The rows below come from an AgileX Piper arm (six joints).
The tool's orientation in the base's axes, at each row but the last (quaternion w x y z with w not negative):
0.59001, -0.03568, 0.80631, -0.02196
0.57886, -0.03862, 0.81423, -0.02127
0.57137, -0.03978, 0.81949, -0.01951
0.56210, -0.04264, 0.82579, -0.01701
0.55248, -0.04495, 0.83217, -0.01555
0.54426, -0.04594, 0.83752, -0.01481
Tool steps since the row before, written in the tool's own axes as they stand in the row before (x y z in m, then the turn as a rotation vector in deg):
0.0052, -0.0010, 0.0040, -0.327, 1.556, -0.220
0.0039, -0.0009, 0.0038, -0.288, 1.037, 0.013
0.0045, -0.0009, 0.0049, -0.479, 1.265, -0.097
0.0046, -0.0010, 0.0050, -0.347, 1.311, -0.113
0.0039, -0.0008, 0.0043, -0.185, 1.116, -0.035
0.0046, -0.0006, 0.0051, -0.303, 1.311, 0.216
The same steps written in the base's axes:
0.0023, -0.0014, -0.0061, -0.160, 1.576, 0.257
0.0023, -0.0012, -0.0048, 0.067, 1.058, 0.184
0.0031, -0.0012, -0.0058, 0.019, 1.301, 0.383
0.0030, -0.0013, -0.0060, -0.046, 1.334, 0.263
0.0025, -0.0011, -0.0052, -0.025, 1.127, 0.099
0.0028, -0.0009, -0.0062, 0.240, 1.339, 0.090

